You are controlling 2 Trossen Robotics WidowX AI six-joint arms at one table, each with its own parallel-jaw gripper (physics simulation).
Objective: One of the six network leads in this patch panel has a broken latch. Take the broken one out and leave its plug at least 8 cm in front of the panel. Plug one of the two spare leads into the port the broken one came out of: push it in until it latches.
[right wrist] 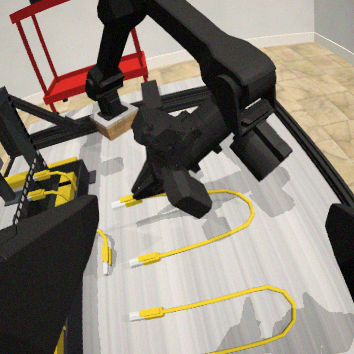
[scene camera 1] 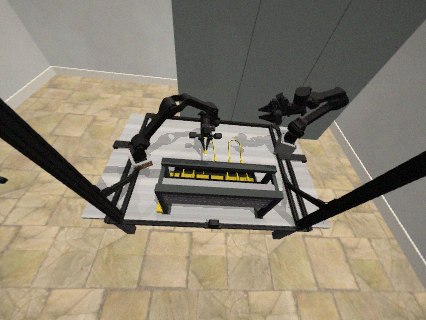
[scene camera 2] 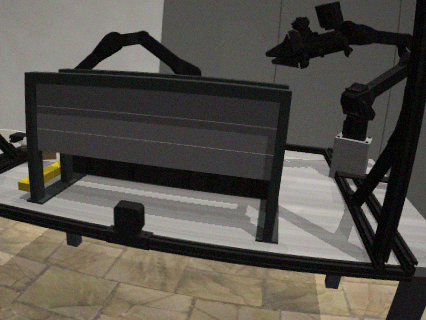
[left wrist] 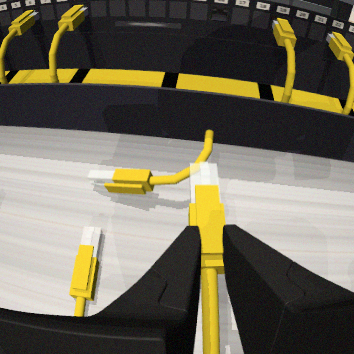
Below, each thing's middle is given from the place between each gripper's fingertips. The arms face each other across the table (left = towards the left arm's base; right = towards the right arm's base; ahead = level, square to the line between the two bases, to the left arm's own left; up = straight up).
The port label strip (left wrist: 330,21) is 240 mm behind my right hand, 240 mm to the left of it and 210 mm below it. From my right hand the other things lie so: black tray (left wrist: 178,113) (200 mm behind, 230 mm to the left, 270 mm below).
My left gripper is now 160 mm past the black tray, 40 mm above it and 30 mm to the left of it. The rest, counted from my left hand: port label strip: 210 mm behind, 20 mm to the right, 20 mm above.
